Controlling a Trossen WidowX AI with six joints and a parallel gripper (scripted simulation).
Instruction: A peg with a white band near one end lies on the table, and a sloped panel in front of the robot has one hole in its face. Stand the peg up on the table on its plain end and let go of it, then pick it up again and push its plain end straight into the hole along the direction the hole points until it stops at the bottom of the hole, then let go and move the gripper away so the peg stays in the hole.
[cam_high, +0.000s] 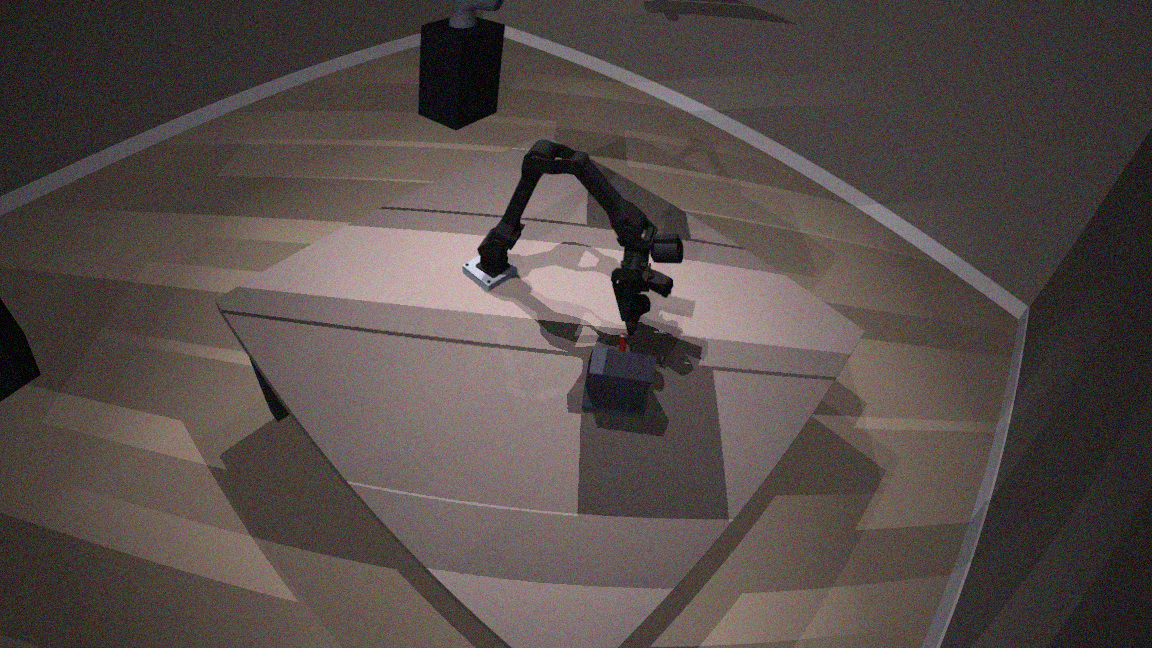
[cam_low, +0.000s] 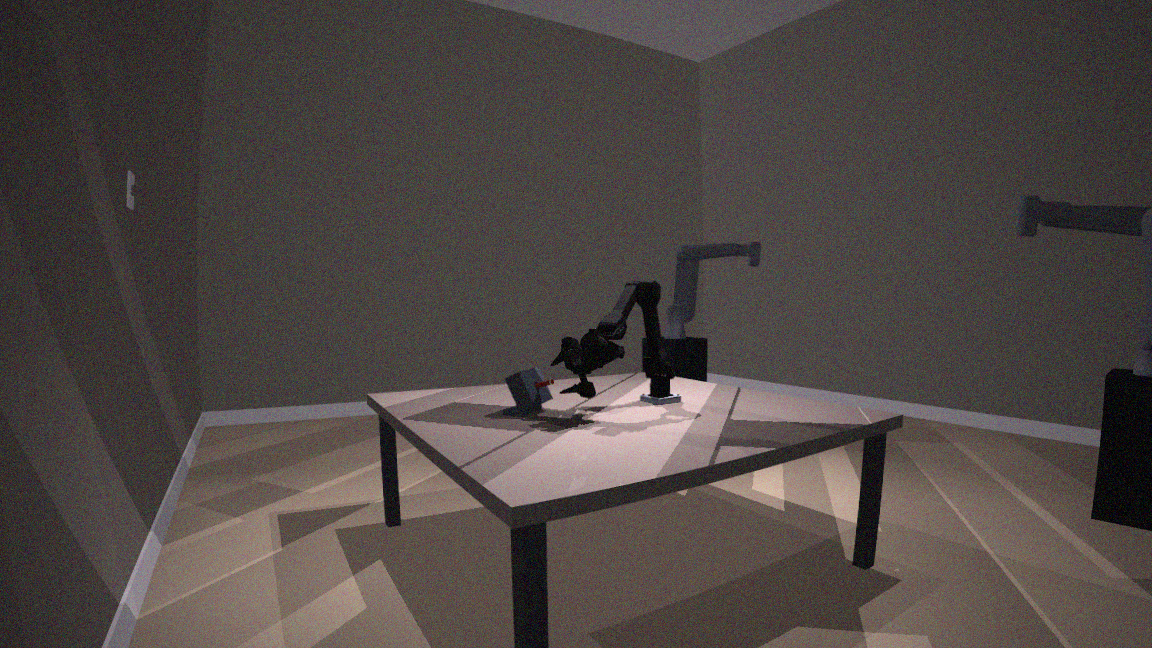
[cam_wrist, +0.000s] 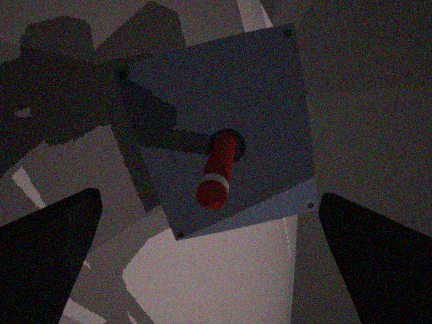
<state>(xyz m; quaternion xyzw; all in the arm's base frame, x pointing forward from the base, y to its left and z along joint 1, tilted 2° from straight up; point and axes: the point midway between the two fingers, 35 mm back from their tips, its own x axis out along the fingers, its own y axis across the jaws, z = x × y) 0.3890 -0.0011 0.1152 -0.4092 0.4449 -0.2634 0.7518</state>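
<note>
Now: gripper tip 10 mm short of the red peg, 30 mm to the left of it and 20 mm above it. The rest, counted from my gripper tip: sloped panel (40 mm ahead, 80 mm to the right, 40 mm below).
</note>
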